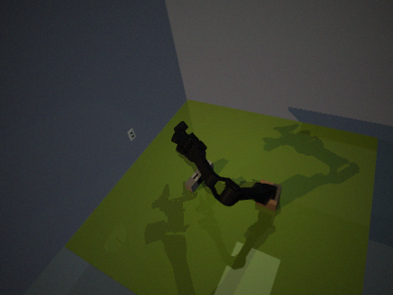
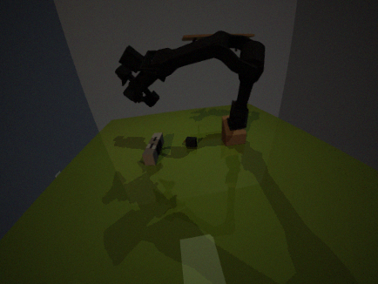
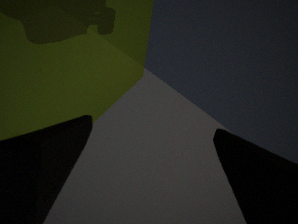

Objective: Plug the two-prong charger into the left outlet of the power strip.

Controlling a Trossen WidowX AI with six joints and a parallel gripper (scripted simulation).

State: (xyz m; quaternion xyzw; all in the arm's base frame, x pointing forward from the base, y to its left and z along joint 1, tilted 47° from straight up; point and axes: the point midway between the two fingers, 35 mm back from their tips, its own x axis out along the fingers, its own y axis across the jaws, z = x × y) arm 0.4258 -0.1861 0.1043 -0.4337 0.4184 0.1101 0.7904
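My gripper tip is 26 cm above the charger, 22 cm past it and 5 cm to the right of it.
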